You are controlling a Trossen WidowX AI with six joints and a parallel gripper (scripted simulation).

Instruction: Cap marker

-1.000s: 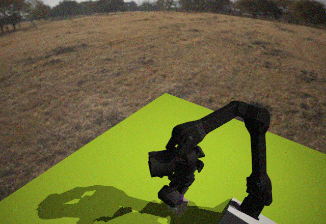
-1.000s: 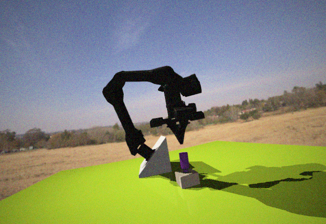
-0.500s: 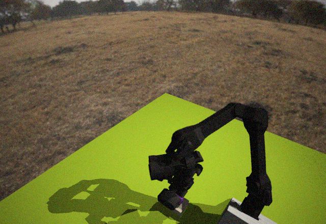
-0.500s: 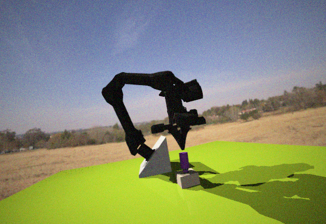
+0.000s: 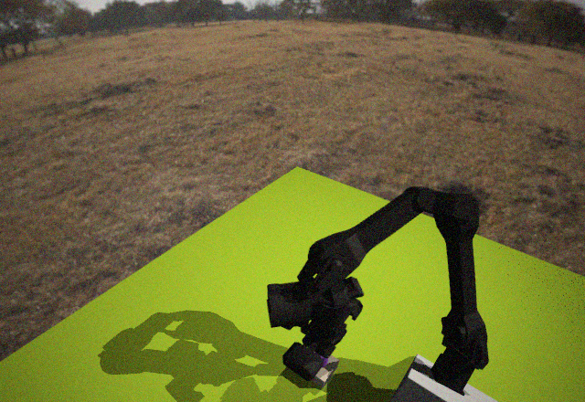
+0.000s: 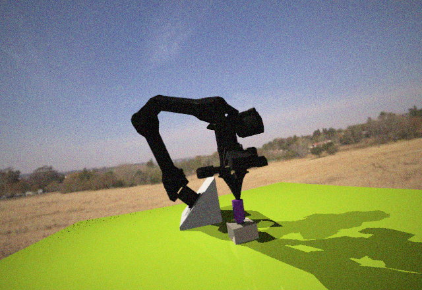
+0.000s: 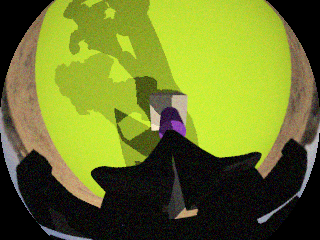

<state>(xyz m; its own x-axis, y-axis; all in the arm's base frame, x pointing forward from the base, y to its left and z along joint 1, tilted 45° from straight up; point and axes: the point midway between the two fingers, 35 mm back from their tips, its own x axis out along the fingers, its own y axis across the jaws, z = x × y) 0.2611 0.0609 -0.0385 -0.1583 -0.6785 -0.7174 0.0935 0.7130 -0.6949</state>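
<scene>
Right now the purple marker cap is 2 cm below my gripper tip. The rest, counted from my gripper tip: beige holder block: 8 cm below.
</scene>
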